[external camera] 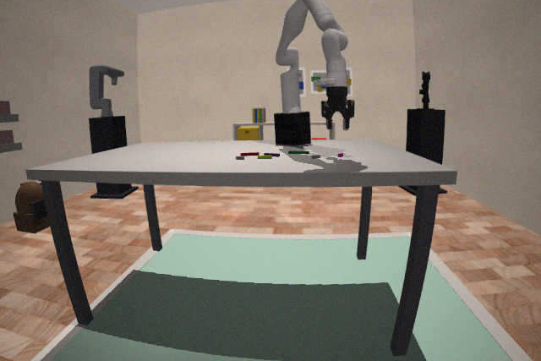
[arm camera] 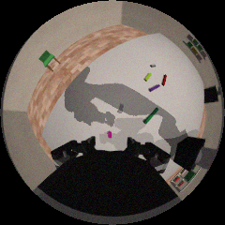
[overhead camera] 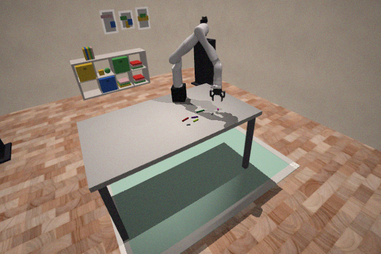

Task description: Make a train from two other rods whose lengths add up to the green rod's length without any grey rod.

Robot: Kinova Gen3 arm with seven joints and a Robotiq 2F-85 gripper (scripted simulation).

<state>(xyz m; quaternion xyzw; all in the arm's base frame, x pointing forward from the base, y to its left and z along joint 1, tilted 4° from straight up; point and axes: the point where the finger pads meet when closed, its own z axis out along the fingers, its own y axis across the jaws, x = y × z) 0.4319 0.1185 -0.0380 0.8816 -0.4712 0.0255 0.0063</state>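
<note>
Right now the purple rod is 24 cm to the right of my hand, 10 cm below it and 5 cm behind it. Also, from my hand: green rod: 13 cm to the right, 10 cm below, 9 cm behind; magenta rod: 10 cm below, 1 cm to the left; lime rod: 26 cm to the right, 10 cm below.
</note>
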